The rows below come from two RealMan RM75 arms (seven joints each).
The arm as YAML. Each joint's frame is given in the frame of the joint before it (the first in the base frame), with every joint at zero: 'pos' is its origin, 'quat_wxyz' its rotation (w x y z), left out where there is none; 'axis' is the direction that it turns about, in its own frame. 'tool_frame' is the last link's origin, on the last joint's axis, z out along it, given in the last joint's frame.
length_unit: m
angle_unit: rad
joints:
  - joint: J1
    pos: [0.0, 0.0, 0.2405]
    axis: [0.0, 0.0, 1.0]
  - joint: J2
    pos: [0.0, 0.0, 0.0]
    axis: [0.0, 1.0, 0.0]
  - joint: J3
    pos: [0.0, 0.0, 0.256]
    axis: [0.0, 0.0, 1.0]
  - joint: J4
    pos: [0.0, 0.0, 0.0]
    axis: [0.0, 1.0, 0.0]
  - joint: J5
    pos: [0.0, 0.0, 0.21]
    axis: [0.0, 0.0, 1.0]
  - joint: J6
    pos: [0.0, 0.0, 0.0]
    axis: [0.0, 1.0, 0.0]
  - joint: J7
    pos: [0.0, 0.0, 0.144]
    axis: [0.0, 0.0, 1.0]
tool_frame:
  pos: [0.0, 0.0, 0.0]
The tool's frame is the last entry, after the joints.
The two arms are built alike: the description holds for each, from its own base.
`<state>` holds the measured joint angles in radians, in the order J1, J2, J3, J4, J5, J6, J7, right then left.
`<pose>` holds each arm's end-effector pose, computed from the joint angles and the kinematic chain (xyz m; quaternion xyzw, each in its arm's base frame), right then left.
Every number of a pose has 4 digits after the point. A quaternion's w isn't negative.
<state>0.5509 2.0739 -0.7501 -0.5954 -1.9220 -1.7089 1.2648 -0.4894 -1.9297 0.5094 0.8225 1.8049 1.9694 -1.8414</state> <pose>0.2367 0.3132 -0.0098 -0.9446 0.1388 0.2929 0.0523 -0.2482 0.3107 0.1221 -0.8819 -0.2894 -0.3667 0.0635</pose>
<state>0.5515 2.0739 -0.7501 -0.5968 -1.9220 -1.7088 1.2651 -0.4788 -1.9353 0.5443 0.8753 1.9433 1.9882 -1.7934</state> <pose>0.2364 0.3135 -0.0096 -0.9447 0.1381 0.2927 0.0525 -0.2577 0.3019 0.1107 -0.9129 -0.2853 -0.2874 0.0512</pose>
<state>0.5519 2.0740 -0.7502 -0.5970 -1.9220 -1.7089 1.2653 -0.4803 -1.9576 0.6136 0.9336 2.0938 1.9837 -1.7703</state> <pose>0.2362 0.3136 -0.0096 -0.9447 0.1380 0.2927 0.0524 -0.2636 0.2967 0.0918 -0.9376 -0.2864 -0.1955 0.0269</pose>
